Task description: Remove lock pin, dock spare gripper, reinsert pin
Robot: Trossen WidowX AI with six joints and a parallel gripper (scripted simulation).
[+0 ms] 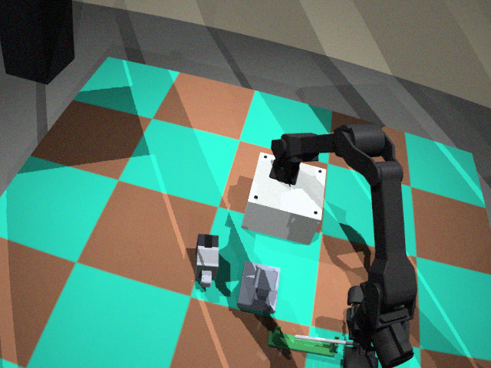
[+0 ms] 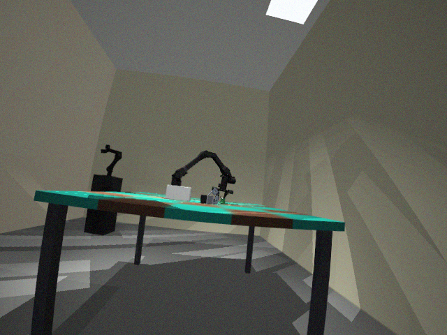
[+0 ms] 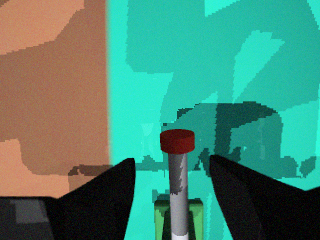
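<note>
Now: gripper tip 10 mm short of the green holder and 100 mm to the left of it. The rest, counted from my gripper tip: grey socket mount (70 mm behind, 220 mm to the right, 30 mm above); then spare gripper (100 mm behind, 340 mm to the right).
</note>
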